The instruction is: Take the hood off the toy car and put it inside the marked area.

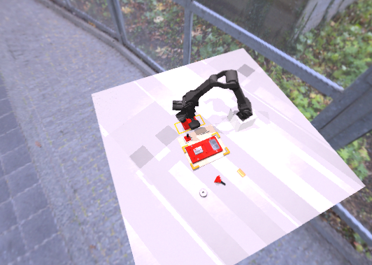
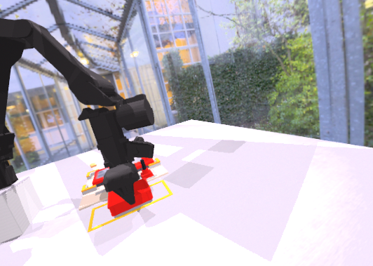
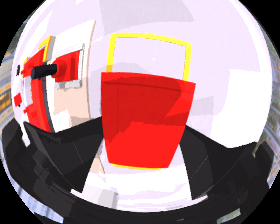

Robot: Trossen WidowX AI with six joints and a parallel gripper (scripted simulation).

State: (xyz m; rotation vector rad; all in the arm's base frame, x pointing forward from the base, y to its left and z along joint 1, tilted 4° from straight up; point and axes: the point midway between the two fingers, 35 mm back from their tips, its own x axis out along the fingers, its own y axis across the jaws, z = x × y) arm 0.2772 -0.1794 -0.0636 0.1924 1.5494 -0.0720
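Now: gripper tip 10 mm below the red hood.
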